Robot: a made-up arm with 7 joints. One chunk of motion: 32 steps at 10 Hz.
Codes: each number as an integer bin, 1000 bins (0 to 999) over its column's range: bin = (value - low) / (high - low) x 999, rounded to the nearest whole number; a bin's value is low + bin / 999 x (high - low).
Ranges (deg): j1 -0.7..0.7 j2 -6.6..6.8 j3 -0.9..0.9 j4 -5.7..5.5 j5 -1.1..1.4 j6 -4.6..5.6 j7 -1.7..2
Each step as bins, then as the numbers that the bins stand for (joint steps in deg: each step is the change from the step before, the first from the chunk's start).
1 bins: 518 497 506 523 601 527 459
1 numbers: 0.026 0.066 0.012 0.163 0.404 0.781 0.000
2 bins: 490 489 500 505 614 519 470
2 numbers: -0.013 -0.041 0.001 -0.038 0.437 0.699 0.041
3 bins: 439 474 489 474 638 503 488
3 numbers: -0.085 -0.242 -0.019 -0.386 0.497 0.536 0.107
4 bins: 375 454 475 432 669 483 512
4 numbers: -0.174 -0.510 -0.044 -0.857 0.574 0.332 0.196
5 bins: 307 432 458 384 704 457 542
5 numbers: -0.270 -0.805 -0.075 -1.395 0.662 0.066 0.307
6 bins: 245 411 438 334 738 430 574
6 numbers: -0.357 -1.087 -0.111 -1.955 0.747 -0.210 0.426
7 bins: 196 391 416 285 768 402 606
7 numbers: -0.425 -1.355 -0.150 -2.505 0.822 -0.495 0.544
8 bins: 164 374 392 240 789 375 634
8 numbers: -0.470 -1.583 -0.194 -3.009 0.874 -0.771 0.648
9 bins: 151 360 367 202 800 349 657
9 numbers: -0.488 -1.771 -0.239 -3.435 0.902 -1.037 0.733
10 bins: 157 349 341 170 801 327 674
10 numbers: -0.480 -1.919 -0.286 -3.794 0.905 -1.261 0.796
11 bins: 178 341 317 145 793 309 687
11 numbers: -0.451 -2.026 -0.329 -4.074 0.884 -1.445 0.844
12 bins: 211 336 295 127 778 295 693
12 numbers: -0.404 -2.093 -0.368 -4.276 0.847 -1.588 0.867
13 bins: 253 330 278 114 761 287 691
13 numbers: -0.345 -2.174 -0.399 -4.422 0.804 -1.670 0.859
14 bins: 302 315 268 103 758 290 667
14 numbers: -0.277 -2.375 -0.417 -4.545 0.797 -1.639 0.770
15 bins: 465 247 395 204 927 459 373
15 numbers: -0.048 -3.287 -0.188 -3.413 1.220 0.086 -0.319
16 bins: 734 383 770 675 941 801 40
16 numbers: 0.329 -1.463 0.487 1.868 1.255 3.578 -1.552
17 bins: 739 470 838 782 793 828 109
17 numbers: 0.336 -0.296 0.610 3.067 0.884 3.854 -1.296
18 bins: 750 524 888 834 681 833 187
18 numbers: 0.351 0.429 0.700 3.650 0.604 3.905 -1.007
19 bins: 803 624 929 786 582 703 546
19 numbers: 0.425 1.770 0.774 3.112 0.356 2.578 0.322
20 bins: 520 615 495 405 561 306 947
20 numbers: 0.029 1.649 -0.008 -1.159 0.304 -1.476 1.807
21 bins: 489 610 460 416 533 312 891
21 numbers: -0.015 1.582 -0.071 -1.036 0.234 -1.414 1.600
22 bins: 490 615 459 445 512 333 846
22 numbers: -0.013 1.649 -0.073 -0.711 0.181 -1.200 1.433
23 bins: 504 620 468 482 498 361 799
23 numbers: 0.006 1.716 -0.057 -0.296 0.146 -0.914 1.259
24 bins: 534 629 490 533 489 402 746
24 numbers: 0.048 1.837 -0.017 0.276 0.124 -0.495 1.063
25 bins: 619 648 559 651 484 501 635
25 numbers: 0.167 2.092 0.107 1.598 0.111 0.515 0.652
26 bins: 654 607 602 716 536 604 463
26 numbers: 0.217 1.542 0.185 2.327 0.241 1.567 0.015
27 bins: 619 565 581 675 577 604 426
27 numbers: 0.167 0.979 0.147 1.868 0.344 1.567 -0.122
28 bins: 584 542 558 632 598 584 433
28 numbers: 0.118 0.670 0.105 1.385 0.396 1.363 -0.096
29 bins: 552 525 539 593 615 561 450
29 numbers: 0.074 0.442 0.071 0.948 0.439 1.128 -0.033
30 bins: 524 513 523 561 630 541 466
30 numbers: 0.034 0.281 0.042 0.589 0.477 0.924 0.026
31 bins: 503 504 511 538 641 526 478
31 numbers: 0.005 0.160 0.021 0.332 0.504 0.771 0.070
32 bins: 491 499 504 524 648 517 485
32 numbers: -0.012 0.093 0.008 0.175 0.522 0.679 0.096
